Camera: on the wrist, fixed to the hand. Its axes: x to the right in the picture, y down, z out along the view.
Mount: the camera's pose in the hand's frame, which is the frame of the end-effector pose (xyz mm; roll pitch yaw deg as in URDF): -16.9 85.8 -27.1 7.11 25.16 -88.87
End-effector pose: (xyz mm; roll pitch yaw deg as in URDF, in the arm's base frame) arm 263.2 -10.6 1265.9 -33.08 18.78 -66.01
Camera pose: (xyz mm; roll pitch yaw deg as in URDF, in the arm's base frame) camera 299.8 47.7 1205.5 -12.44 -7.16 -152.47
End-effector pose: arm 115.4 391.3 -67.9 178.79 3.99 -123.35
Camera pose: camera 52.4 450.5 -37.9 -168.56 -23.81 -36.24
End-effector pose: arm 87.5 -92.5 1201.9 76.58 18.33 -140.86
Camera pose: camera 110.3 -133.6 1280.5 -116.34 69.20 4.16
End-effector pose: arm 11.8 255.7 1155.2 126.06 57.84 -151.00
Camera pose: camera -57.4 250.1 1214.9 -112.37 15.74 -36.58
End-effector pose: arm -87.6 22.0 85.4 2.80 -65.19 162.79
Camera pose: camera -126.4 -57.1 60.5 74.49 10.40 98.91
